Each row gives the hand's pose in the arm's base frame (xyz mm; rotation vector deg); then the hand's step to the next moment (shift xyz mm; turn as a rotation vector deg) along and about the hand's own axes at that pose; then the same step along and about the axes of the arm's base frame.
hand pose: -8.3 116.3 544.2 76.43 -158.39 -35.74
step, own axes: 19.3 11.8 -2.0 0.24 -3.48 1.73
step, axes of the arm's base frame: -20.8 -8.7 2.9 2.15 -1.52 -2.87
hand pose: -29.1 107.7 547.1 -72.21 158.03 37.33
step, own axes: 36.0 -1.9 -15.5 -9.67 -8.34 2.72
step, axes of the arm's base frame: -20.6 -32.8 6.0 12.20 3.11 -3.46
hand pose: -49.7 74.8 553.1 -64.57 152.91 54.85
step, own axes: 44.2 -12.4 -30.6 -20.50 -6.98 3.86
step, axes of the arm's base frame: -19.0 -51.6 4.4 18.95 11.17 -0.31
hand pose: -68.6 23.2 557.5 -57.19 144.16 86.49
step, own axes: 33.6 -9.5 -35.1 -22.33 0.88 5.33
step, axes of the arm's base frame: -11.6 -48.1 -0.6 15.71 15.78 5.66
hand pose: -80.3 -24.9 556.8 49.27 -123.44 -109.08
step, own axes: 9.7 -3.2 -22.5 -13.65 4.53 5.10
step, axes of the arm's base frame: 3.4 -24.4 -1.3 7.47 11.38 6.89
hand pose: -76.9 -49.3 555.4 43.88 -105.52 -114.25
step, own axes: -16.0 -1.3 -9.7 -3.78 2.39 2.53
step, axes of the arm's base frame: 18.7 1.4 1.2 1.28 3.93 3.05
